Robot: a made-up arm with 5 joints.
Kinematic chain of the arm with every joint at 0, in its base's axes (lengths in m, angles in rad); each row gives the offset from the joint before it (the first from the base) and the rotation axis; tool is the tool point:
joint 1: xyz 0 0 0.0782 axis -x
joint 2: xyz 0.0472 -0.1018 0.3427 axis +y
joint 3: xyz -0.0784 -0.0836 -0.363 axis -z
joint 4: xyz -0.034 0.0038 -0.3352 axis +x
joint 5: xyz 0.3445 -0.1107 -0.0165 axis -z
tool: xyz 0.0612 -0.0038 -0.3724
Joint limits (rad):
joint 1: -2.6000..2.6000
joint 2: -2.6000..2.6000
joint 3: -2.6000..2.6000
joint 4: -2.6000..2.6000
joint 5: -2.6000..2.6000
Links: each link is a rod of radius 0.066 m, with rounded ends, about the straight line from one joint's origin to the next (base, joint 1, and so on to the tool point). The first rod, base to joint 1, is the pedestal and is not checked.
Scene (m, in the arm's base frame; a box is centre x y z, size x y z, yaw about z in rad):
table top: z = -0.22
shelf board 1: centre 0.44 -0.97 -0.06 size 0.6 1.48 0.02 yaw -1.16
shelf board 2: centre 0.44 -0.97 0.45 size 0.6 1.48 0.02 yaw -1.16
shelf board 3: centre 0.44 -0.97 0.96 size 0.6 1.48 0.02 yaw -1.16
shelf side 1: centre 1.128 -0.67 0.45 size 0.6 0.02 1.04 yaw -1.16
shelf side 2: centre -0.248 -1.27 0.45 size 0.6 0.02 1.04 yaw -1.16
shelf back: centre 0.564 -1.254 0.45 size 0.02 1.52 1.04 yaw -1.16
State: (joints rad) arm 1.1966 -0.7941 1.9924 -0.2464 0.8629
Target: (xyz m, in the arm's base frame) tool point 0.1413 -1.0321 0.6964
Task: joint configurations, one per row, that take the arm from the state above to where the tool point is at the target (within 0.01 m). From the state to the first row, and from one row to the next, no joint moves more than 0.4 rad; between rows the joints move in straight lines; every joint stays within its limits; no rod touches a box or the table.
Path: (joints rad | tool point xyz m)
1: 1.2880 -0.8880 2.0995 -0.5848 0.9206 | 0.4237 -0.7327 0.1865
2: 1.3794 -0.9818 2.2067 -0.9233 0.9783 | 0.3770 -0.6385 0.1782
3: 1.4709 -1.0757 2.3138 -1.2617 1.0360 | 0.3352 -0.5237 0.1790
4: 1.5623 -1.1695 2.4209 -1.6001 1.0936 | 0.2990 -0.3964 0.1959
5: 1.2781 -1.3739 2.0260 -1.6850 1.0537 | 0.4187 -0.3779 0.3075
6: 0.9939 -1.5782 1.6311 -1.7700 1.0138 | 0.5103 -0.3560 0.4474
7: 0.7098 -1.7826 1.2362 -1.8549 0.9739 | 0.5270 -0.3568 0.6059
8: 0.4256 -1.9869 0.8413 -1.9398 0.9340 | 0.4488 -0.4030 0.7441
9: 0.1414 -2.1913 0.4464 -2.0248 0.8940 | 0.2922 -0.4843 0.8126
10: -0.1428 -2.3956 0.0515 -2.1097 0.8541 | 0.1046 -0.5579 0.7884
11: -0.4270 -2.6000 -0.3434 -2.1946 0.8142 | -0.0544 -0.5828 0.6964
12: -0.4571 -2.6000 -0.2345 -1.8977 0.7799 | -0.0218 -0.7560 0.6875
13: -0.4873 -2.6000 -0.1257 -1.6008 0.7456 | 0.0476 -0.9089 0.6862
14: -0.5174 -2.6000 -0.0168 -1.3038 0.7113 | 0.1413 -1.0321 0.6964

